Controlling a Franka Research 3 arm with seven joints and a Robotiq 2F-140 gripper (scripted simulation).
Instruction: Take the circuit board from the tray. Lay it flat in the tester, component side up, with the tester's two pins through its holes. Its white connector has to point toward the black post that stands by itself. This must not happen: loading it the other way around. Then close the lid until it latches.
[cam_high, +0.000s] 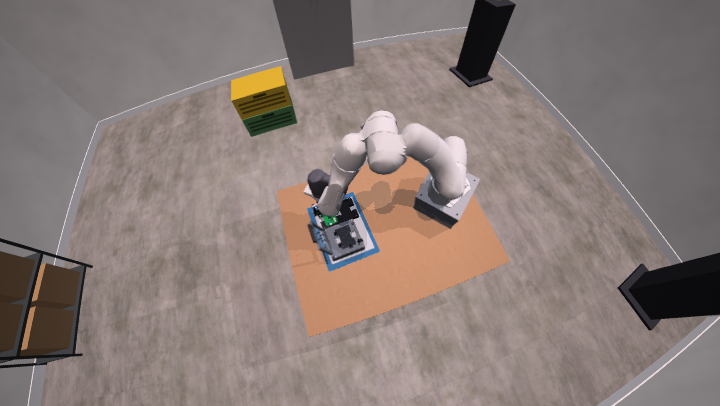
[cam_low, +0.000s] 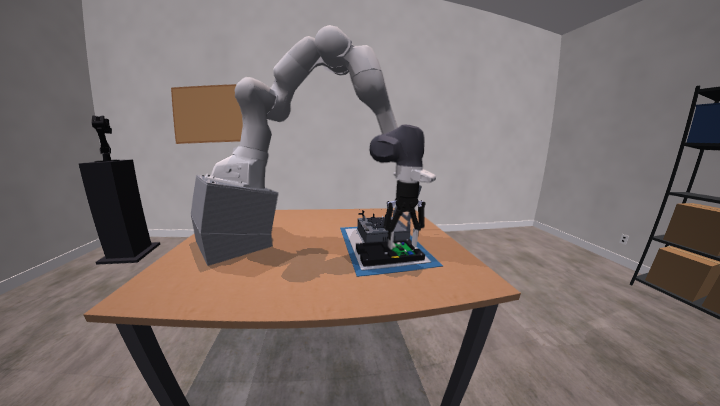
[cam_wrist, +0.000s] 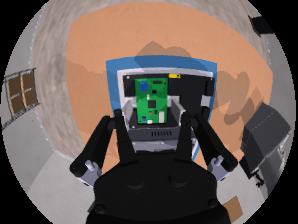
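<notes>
The green circuit board is 4 cm below my hand. From my hand the other things lie so: tester lid: 16 cm to the left, 13 cm above, 10 cm ahead.
</notes>
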